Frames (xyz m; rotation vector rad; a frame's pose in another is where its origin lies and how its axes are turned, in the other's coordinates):
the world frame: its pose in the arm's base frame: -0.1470 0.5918 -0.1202 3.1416 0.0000 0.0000
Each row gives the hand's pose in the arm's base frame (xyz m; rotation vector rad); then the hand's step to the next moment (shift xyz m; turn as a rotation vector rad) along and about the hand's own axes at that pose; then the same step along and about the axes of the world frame.
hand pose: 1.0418 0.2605 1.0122 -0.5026 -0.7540 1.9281
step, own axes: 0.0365 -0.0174 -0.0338 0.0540 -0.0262 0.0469
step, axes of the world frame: 0.0160 -0.0484 0.0134 -0.0367 -0.0436 -0.0505
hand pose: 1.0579 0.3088 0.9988 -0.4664 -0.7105 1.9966
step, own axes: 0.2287 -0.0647 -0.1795 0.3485 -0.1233 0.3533
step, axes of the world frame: 0.0336 -0.2773 0.1034 -0.2960 -0.2483 -0.3350
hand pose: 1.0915 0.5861 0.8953 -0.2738 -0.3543 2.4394
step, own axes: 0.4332 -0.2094 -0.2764 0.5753 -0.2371 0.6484
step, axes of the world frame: -0.1338 -0.4823 0.2396 -0.4877 -0.4232 -0.6250
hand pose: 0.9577 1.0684 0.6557 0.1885 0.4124 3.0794
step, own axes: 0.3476 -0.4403 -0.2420 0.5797 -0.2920 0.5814
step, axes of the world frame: -0.3693 -0.3772 0.3076 -0.4996 -0.4589 -0.5469
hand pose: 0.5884 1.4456 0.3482 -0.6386 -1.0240 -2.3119
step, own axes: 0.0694 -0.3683 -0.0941 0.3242 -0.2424 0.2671
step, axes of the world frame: -0.3032 -0.1199 0.2074 -0.3411 -0.2572 -0.2296
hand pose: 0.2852 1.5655 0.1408 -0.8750 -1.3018 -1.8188
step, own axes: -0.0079 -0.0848 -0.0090 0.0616 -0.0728 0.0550
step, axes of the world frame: -0.0694 -0.0120 0.0487 -0.0872 -0.0590 -0.0322
